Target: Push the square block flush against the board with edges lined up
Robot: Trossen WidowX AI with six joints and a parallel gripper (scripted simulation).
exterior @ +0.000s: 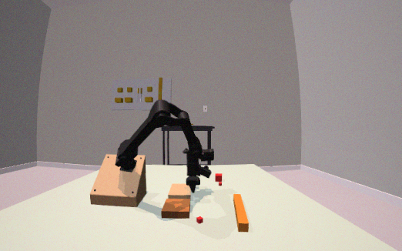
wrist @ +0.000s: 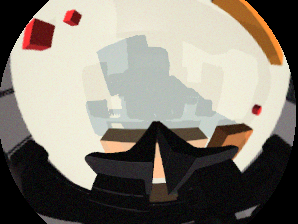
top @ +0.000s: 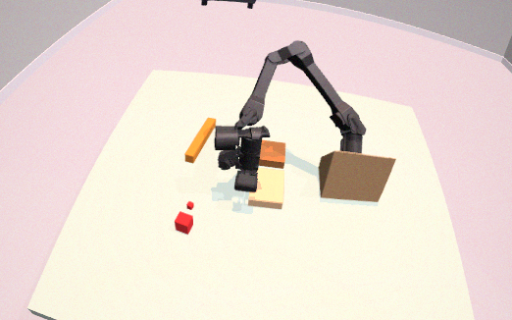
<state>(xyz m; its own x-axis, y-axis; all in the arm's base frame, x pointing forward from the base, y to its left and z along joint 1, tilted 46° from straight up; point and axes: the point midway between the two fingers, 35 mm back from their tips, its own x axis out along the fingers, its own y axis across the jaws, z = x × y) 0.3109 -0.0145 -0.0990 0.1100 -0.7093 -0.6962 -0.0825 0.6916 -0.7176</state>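
My gripper tip is 60 mm past the cream board and 10 mm below it. Also, from my gripper tip: square block 50 mm behind, 160 mm to the right, 10 mm above.
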